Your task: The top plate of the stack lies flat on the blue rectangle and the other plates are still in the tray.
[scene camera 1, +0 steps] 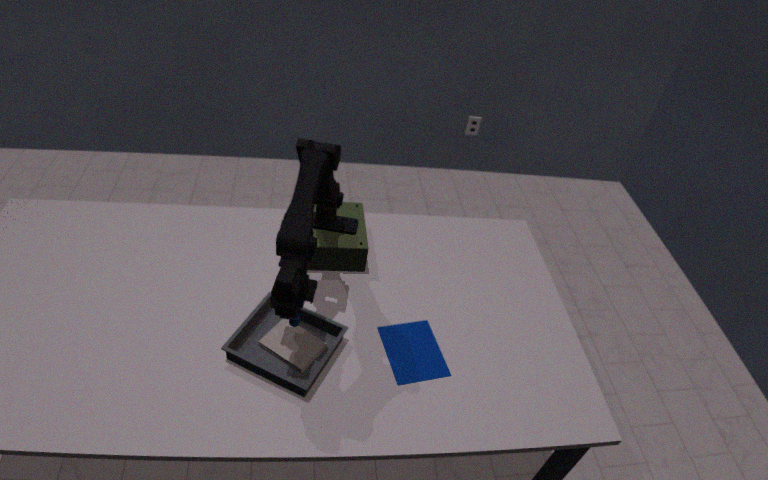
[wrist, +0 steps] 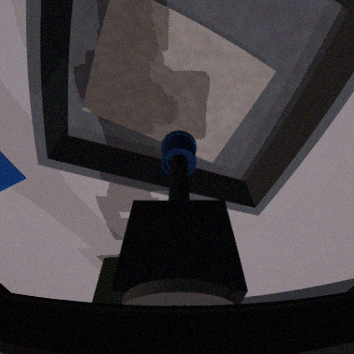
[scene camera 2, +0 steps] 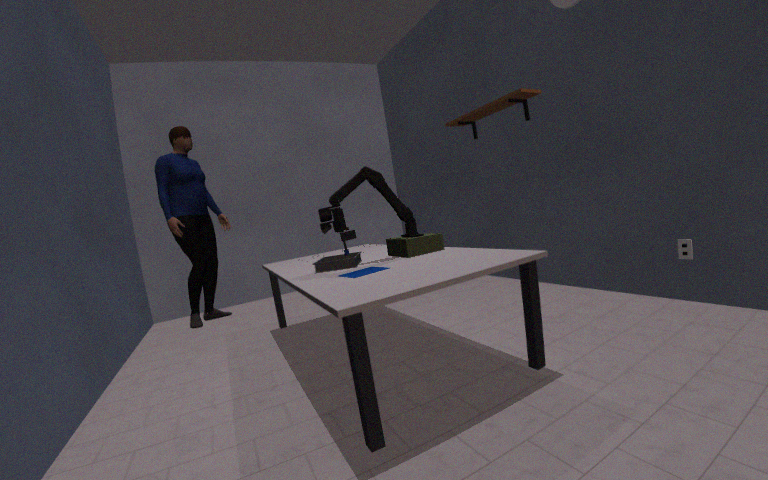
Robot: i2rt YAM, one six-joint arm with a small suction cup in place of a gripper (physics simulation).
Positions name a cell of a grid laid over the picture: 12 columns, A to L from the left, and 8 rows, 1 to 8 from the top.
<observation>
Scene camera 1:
tray: D6
blue rectangle: G6
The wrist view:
my suction cup: F4
tray: K3
</observation>
